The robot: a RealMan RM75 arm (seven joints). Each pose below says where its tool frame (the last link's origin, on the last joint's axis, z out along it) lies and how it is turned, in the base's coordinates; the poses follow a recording.
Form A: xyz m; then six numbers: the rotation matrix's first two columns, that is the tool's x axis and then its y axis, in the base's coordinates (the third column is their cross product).
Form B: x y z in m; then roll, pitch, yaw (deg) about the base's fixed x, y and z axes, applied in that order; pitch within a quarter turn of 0, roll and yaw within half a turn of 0. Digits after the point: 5 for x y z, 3 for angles.
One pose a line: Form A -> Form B
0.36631, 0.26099, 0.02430, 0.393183, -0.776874, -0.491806, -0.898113, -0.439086, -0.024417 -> 0.36631, 0.26099, 0.02430, -178.393, 29.459, -63.156
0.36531, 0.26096, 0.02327, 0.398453, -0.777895, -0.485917, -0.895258, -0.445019, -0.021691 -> 0.36531, 0.26096, 0.02327, -178.578, 29.073, -62.878
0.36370, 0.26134, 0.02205, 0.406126, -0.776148, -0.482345, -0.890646, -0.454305, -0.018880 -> 0.36370, 0.26134, 0.02205, -178.765, 28.839, -62.379
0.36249, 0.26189, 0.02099, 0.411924, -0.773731, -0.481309, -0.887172, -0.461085, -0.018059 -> 0.36249, 0.26189, 0.02099, -178.819, 28.771, -61.970
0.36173, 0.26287, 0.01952, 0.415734, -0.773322, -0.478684, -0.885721, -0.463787, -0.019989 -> 0.36173, 0.26287, 0.01952, -178.695, 28.599, -61.738
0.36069, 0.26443, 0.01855, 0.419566, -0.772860, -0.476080, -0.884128, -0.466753, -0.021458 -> 0.36069, 0.26443, 0.01855, -178.602, 28.430, -61.504
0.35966, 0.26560, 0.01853, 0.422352, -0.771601, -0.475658, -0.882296, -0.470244, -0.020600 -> 0.35966, 0.26560, 0.01853, -178.658, 28.402, -61.305
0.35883, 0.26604, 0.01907, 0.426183, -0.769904, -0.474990, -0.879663, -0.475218, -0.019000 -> 0.35883, 0.26604, 0.01907, -178.763, 28.359, -61.033
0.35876, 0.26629, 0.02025, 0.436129, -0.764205, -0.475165, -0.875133, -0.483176, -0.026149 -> 0.35876, 0.26629, 0.02025, -178.297, 28.370, -60.287
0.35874, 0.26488, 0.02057, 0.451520, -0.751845, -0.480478, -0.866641, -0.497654, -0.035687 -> 0.35874, 0.26488, 0.02057, -177.668, 28.717, -59.013
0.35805, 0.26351, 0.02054, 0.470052, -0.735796, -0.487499, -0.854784, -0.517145, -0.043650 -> 0.35805, 0.26351, 0.02054, -177.134, 29.176, -57.428
